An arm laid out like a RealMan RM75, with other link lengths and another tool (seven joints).
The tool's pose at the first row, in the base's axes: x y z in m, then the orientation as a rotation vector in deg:
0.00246, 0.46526, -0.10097, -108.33, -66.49, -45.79
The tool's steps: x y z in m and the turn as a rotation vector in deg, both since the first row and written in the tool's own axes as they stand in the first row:
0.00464, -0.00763, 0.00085, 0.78, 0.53, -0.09
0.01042, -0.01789, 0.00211, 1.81, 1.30, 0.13
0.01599, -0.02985, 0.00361, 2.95, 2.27, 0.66
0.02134, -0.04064, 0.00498, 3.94, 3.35, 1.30
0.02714, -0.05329, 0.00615, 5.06, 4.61, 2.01
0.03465, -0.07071, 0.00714, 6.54, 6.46, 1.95
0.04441, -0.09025, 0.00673, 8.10, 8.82, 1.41
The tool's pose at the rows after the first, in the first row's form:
-0.00260, 0.47025, -0.09550, -107.33, -66.41, -45.73
-0.00957, 0.47686, -0.08857, -106.13, -65.91, -45.53
-0.01815, 0.48408, -0.08145, -104.85, -65.00, -45.25
-0.02575, 0.49075, -0.07478, -103.67, -63.88, -45.10
-0.03491, 0.49800, -0.06712, -102.31, -62.61, -44.97
-0.04778, 0.50724, -0.05663, -99.98, -61.82, -45.47
-0.06187, 0.51689, -0.04301, -97.06, -61.19, -46.55

